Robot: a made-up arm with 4 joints. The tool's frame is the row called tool.
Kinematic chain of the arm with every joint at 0, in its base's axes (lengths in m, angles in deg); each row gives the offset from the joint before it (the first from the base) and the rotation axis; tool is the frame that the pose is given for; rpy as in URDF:
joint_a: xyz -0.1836 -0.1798 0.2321 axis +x
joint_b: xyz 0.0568 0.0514 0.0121 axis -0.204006 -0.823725 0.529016
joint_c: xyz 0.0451 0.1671 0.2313 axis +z
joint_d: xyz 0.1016 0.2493 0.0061 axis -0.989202 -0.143 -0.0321
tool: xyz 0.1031 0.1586 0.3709 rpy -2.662 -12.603 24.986
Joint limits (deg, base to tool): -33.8..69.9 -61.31..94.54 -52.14..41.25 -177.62..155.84
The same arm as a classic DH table. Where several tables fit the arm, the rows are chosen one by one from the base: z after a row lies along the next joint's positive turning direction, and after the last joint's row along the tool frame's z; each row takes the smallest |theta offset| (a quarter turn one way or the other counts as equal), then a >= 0, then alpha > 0; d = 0 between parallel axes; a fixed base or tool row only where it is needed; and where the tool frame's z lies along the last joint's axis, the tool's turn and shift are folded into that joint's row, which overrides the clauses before.
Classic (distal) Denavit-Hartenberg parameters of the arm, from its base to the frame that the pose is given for. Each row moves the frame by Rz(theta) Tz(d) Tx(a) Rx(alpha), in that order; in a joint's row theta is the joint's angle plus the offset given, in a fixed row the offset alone. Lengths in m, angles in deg.
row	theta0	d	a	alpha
base (fixed)	-90	0.2321	0.1798	-90
joint_a	57.29	-0.1345	-0.038	101.77
joint_b	82.54	-0.2414	0.0036	-58.06
joint_c	-67.86	0.3409	-0.2322	91.84
joint_d	-1.07	-0.3436	-0.1491	-79.01
tool (fixed)	106.55	0.3708	0	0
Joint limits (deg, base to tool): -33.8..69.9 -61.31..94.54 -52.14..41.25 -177.62..155.84

